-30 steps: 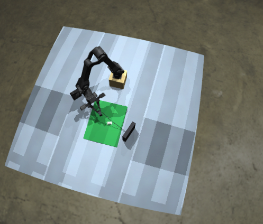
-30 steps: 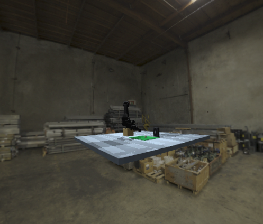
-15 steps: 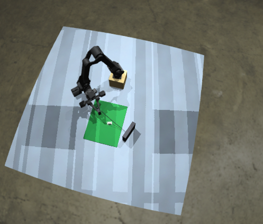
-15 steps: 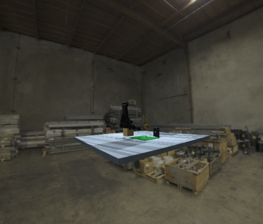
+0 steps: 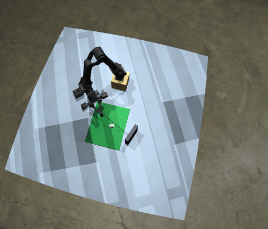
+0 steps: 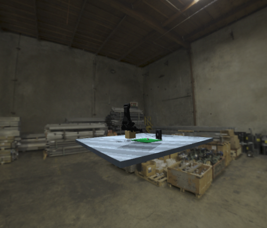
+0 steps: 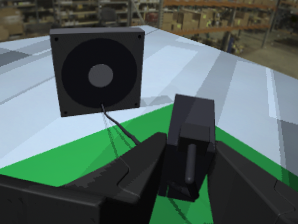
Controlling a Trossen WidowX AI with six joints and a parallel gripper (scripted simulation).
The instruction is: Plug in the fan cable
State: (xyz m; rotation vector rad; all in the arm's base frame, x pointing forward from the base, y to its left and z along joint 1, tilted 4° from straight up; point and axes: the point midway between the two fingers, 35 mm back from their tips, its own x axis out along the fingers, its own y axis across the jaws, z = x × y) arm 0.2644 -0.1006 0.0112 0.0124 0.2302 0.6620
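Right now my gripper tip is 4 cm short of the green board, 4 cm to the right of it and 14 cm above it. From my gripper tip the other things lie so: black plug: 1 cm ahead, 1 cm below; then fan: 10 cm ahead, 21 cm to the left, 7 cm below.
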